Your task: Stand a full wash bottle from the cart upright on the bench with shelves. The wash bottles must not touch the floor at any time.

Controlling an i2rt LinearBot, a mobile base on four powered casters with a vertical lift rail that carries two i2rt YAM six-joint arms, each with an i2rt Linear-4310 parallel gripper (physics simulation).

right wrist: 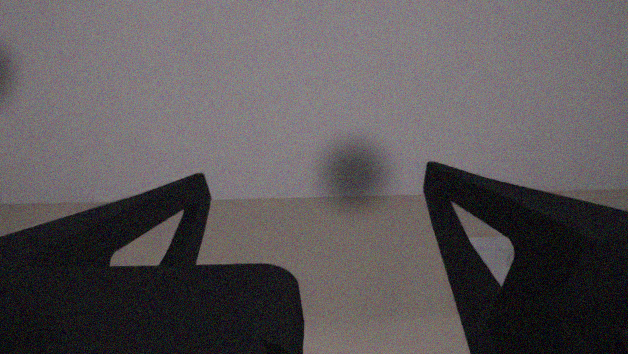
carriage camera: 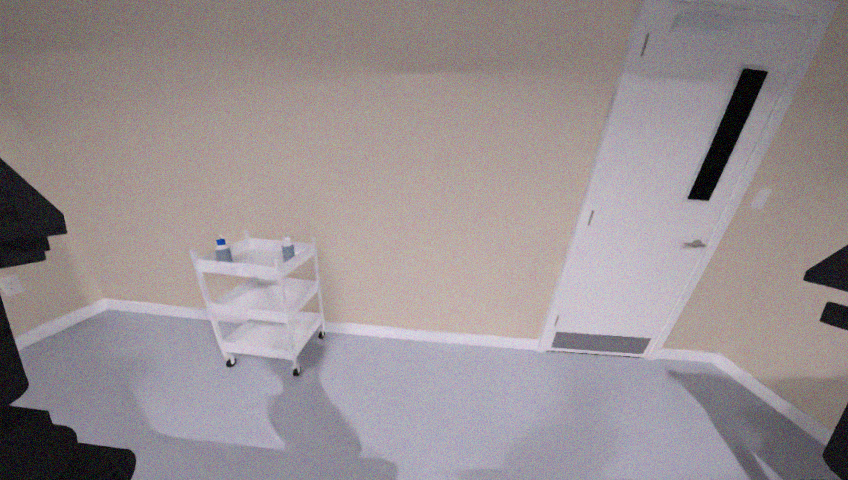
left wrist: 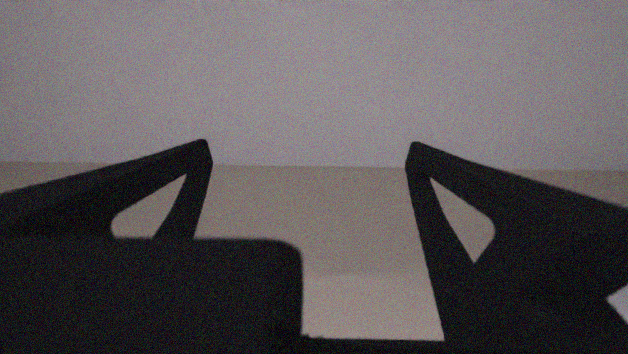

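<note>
A white three-shelf cart stands against the far wall, left of centre in the carriage view. On its top shelf stand two bottles, upright and apart: a blue-capped bottle at the left and a white-capped bottle at the right. Both look bluish in the body; how full they are is too small to tell. My left gripper is open and empty, pointing at the upper wall and ceiling. My right gripper is open and empty, pointing the same way. Both are far from the cart. The bench with shelves does not show.
A white door with a dark narrow window is in the far wall at the right. White baseboard runs along the wall behind the cart. Grey floor lies between me and the cart. Dark arm parts show at both edges of the carriage view.
</note>
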